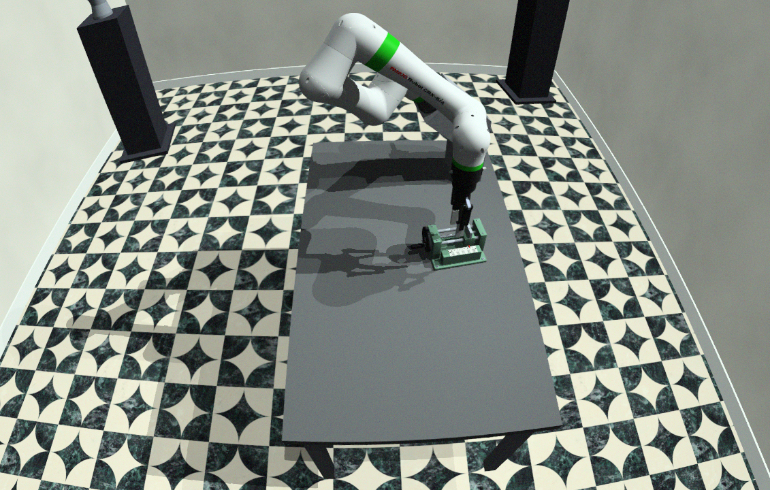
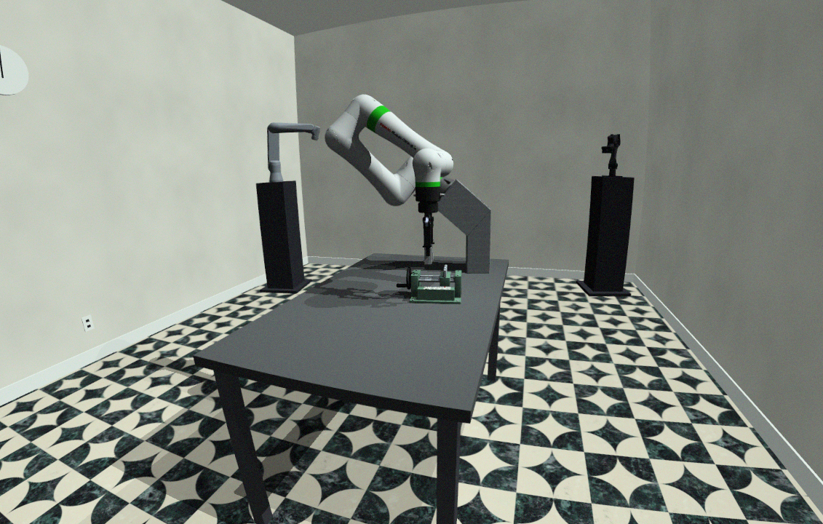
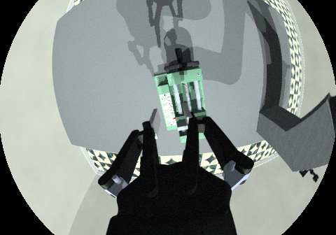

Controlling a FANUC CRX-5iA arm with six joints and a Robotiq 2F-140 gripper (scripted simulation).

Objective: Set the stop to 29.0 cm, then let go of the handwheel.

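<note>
Right now the black handwheel is 5 cm behind my hand, 10 cm to the right of it and 14 cm below it. Also, from my hand: green stop fixture 3 cm behind, 6 cm to the left, 10 cm below.
</note>
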